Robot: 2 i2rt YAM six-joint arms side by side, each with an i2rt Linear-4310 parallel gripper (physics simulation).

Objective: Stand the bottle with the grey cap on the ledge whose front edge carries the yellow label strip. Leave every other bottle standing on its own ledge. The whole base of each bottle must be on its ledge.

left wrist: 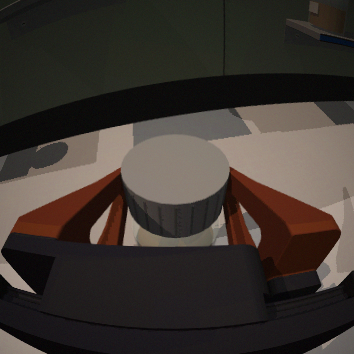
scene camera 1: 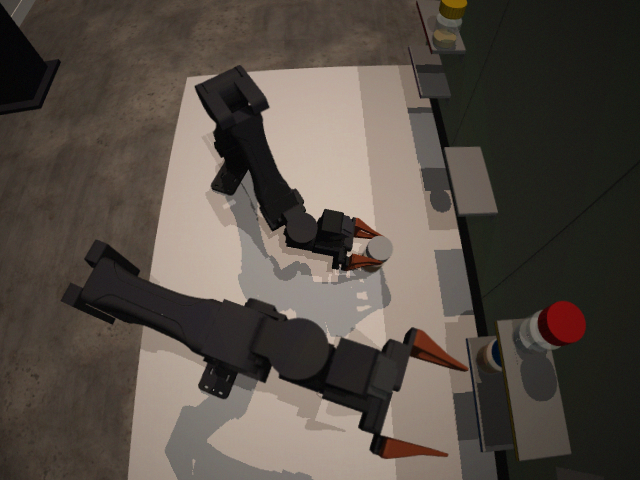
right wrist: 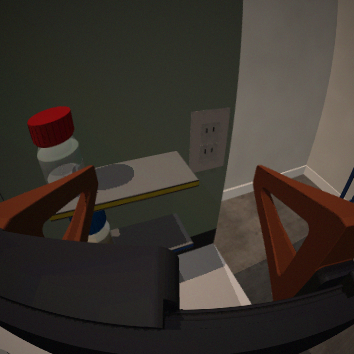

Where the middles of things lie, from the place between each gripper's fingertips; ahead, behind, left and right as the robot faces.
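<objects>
Distances from my left hand: bare ledge point(scene camera 1: 473, 195), 18 cm ahead, 9 cm to the left, 12 cm above; red-capped bottle point(scene camera 1: 562, 323), 18 cm ahead, 24 cm to the right, 25 cm above; blue-labelled ledge point(scene camera 1: 495, 428), 17 cm ahead, 31 cm to the right, 5 cm above.
Distances from my right hand: red-capped bottle, 16 cm ahead, 9 cm to the left, 5 cm below; blue-labelled ledge, 15 cm ahead, 2 cm to the left, 25 cm below; bare ledge, 16 cm ahead, 42 cm to the left, 18 cm below. Going by their middles, the red-capped bottle and the blue-labelled ledge are nearer to my right hand than to my left hand.
</objects>
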